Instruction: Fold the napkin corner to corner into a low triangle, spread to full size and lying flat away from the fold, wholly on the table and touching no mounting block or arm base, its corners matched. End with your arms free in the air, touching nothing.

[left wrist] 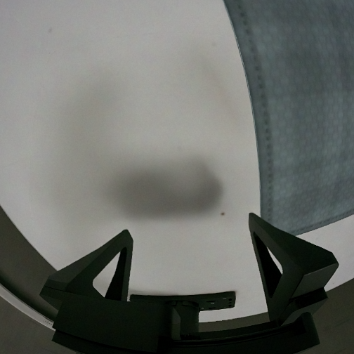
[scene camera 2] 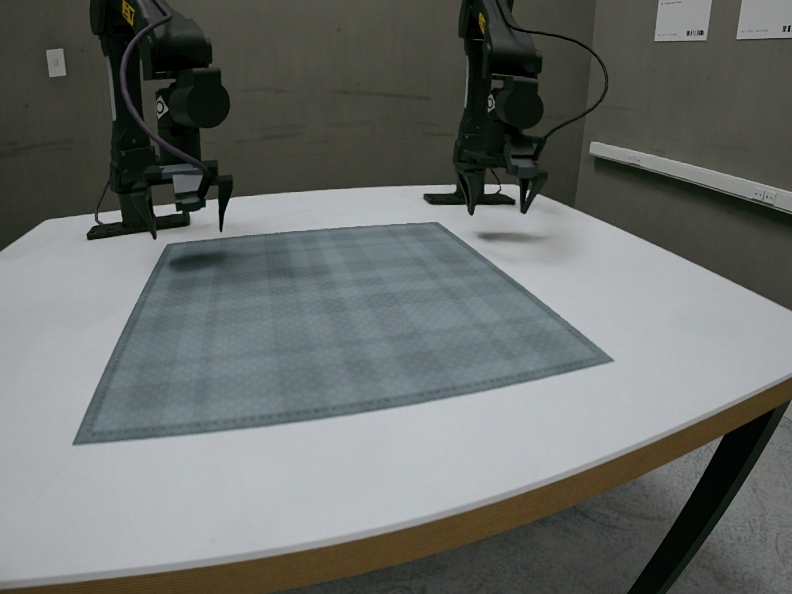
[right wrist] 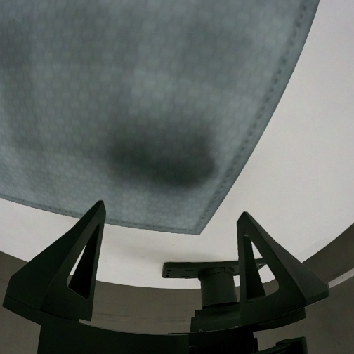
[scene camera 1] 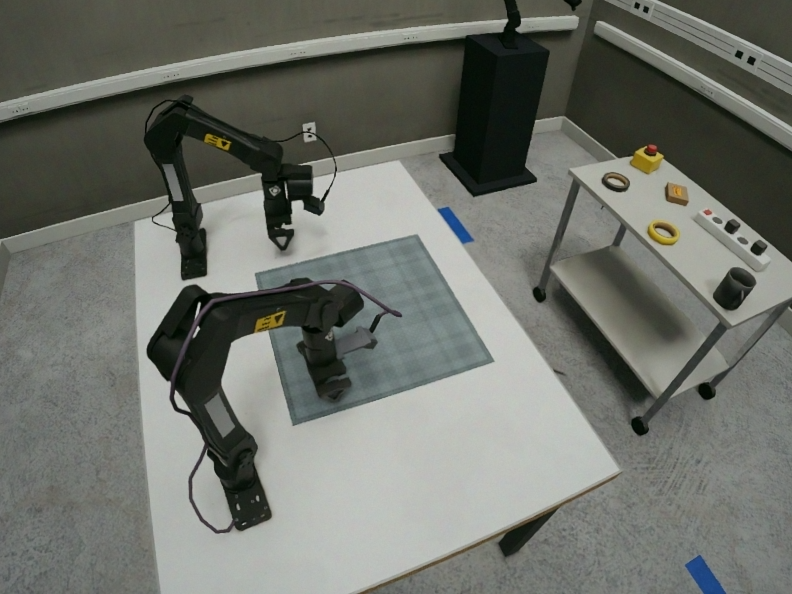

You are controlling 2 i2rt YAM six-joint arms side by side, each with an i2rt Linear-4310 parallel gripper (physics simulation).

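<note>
The blue-grey checked napkin [scene camera 1: 409,313] [scene camera 2: 345,319] [left wrist: 310,110] [right wrist: 125,85] lies flat and unfolded on the table, all four corners spread. In scene camera 1 the right arm hides part of it. My left gripper [scene camera 1: 281,242] [scene camera 2: 497,212] [left wrist: 187,228] is open and empty, in the air above bare table beside the napkin's edge. My right gripper [scene camera 1: 333,393] [scene camera 2: 188,234] [right wrist: 174,212] is open and empty, in the air above the napkin near one corner; its shadow falls on the cloth just inside that corner.
The white table [scene camera 1: 409,466] [scene camera 2: 332,473] carries both arm bases; the left base [scene camera 1: 193,265] [scene camera 2: 441,198] and the right base [scene camera 1: 249,507] [scene camera 2: 105,230] stand apart from the napkin. A cart [scene camera 1: 633,313] with tape rolls and a mug [scene camera 1: 733,287] stands beyond the table at the right.
</note>
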